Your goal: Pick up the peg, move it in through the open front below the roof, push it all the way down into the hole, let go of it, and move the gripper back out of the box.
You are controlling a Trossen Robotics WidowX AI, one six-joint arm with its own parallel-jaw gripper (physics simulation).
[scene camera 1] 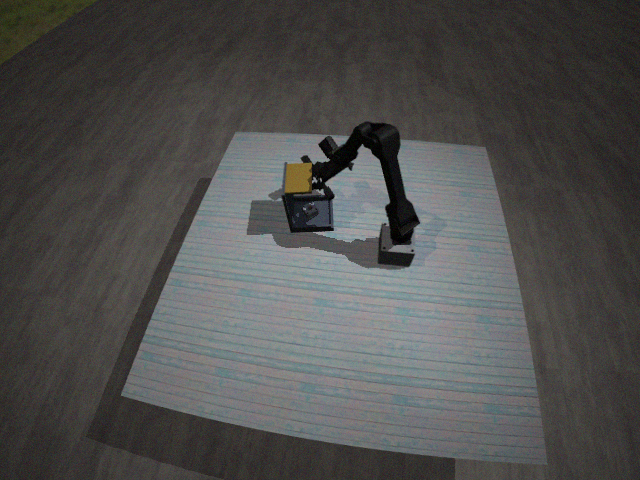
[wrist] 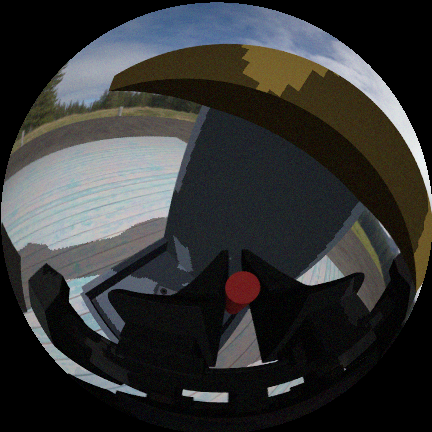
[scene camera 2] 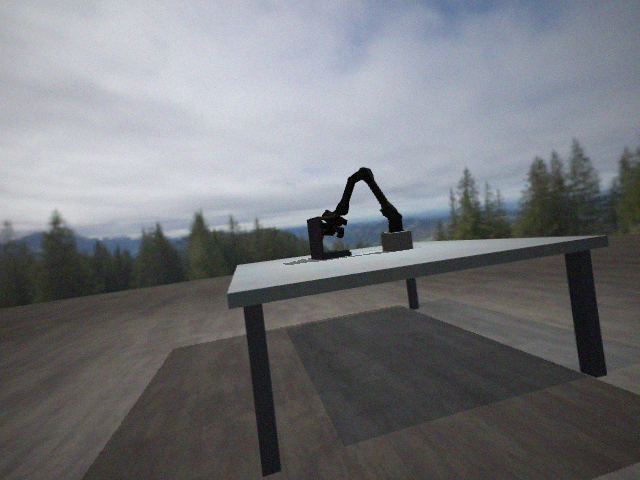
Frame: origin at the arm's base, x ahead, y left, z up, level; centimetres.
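Where they show: gripper, fingertip midpoint: (wrist: pixel 234 255); arm's base, link origin: (scene camera 1: pixel 400 236) (scene camera 2: pixel 396 231).
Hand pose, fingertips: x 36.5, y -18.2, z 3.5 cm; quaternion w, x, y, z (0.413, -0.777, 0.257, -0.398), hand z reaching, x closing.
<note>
Each offset is from my fingertips to the top centre of the thing. "spot": to the spot under its first point.
The red peg @[dy -2.2, dx -2.2, dz +3.0 cm] (wrist: pixel 242 287) is held between the dark fingers in the wrist view, its round end facing the camera. My gripper (wrist: pixel 234 255) (scene camera 1: pixel 316 181) (scene camera 2: pixel 327 227) is shut on it, at the open front just under the roof's edge and above the base. The box has a yellow roof @[dy +1.5, dx -4.1, dz +9.0 cm] (scene camera 1: pixel 298 178) (wrist: pixel 320 100), a dark back wall (wrist: pixel 250 185) (scene camera 2: pixel 314 240) and a dark base @[spot: dy +9.5, dx -4.6, dz -11.7 cm] (scene camera 1: pixel 312 229). A small lighter patch with a dark reddish middle @[spot: dy +1.9, dx -3.7, dz -9.4 cm] (scene camera 1: pixel 310 210) shows on the base; whether it is the hole is unclear. The peg's lower end is hidden by the fingers.
The striped table (scene camera 1: pixel 330 320) (scene camera 2: pixel 413 266) carries the box and the arm's grey mounting block (scene camera 1: pixel 396 253) (scene camera 2: pixel 397 241), which stands to the right of the box in both scene views. The arm arches between them. Shadows of box and arm lie on the table.
</note>
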